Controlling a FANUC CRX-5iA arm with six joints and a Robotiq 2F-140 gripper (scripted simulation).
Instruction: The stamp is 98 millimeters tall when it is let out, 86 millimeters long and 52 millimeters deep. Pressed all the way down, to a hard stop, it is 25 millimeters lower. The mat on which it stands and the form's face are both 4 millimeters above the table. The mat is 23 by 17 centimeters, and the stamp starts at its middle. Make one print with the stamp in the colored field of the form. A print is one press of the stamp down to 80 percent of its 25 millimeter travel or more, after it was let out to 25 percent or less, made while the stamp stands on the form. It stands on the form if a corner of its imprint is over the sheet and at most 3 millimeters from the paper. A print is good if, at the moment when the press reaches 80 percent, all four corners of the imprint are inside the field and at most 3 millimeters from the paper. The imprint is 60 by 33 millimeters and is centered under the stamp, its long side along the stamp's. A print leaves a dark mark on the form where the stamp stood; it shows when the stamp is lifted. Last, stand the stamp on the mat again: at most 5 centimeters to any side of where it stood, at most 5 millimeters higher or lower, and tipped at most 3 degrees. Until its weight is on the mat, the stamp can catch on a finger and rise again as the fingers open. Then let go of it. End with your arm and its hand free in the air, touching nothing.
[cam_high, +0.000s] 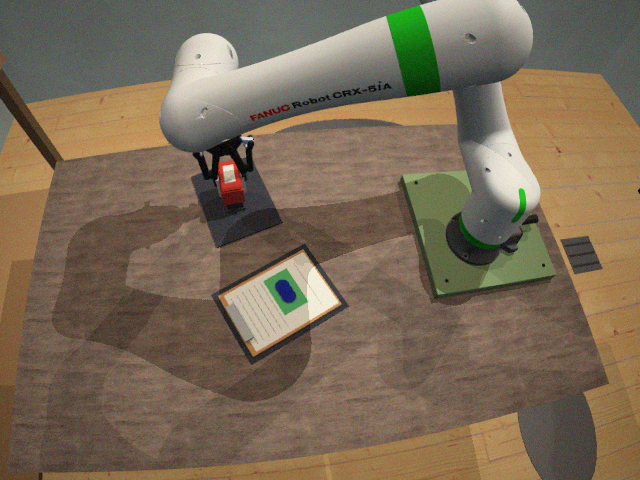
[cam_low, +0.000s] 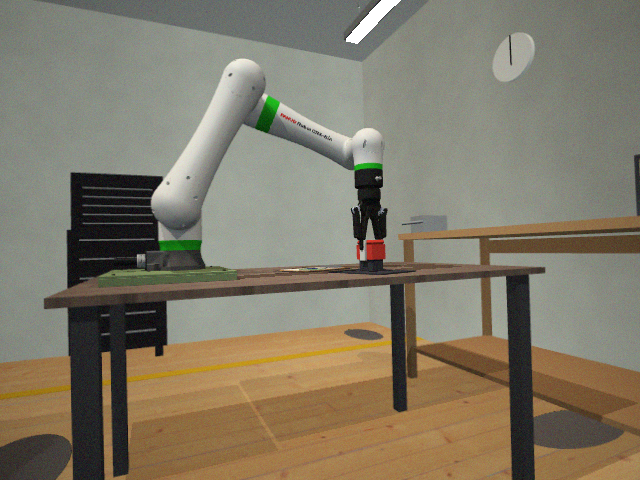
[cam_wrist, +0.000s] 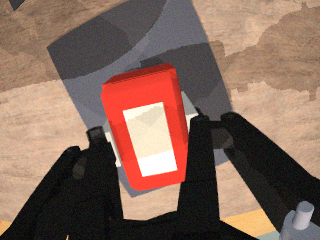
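Right now the red stamp is 2 cm below my hand. Also, from my hand: dark mat (7 cm below); form on clipboard (29 cm to the left, 7 cm below, 6 cm behind).
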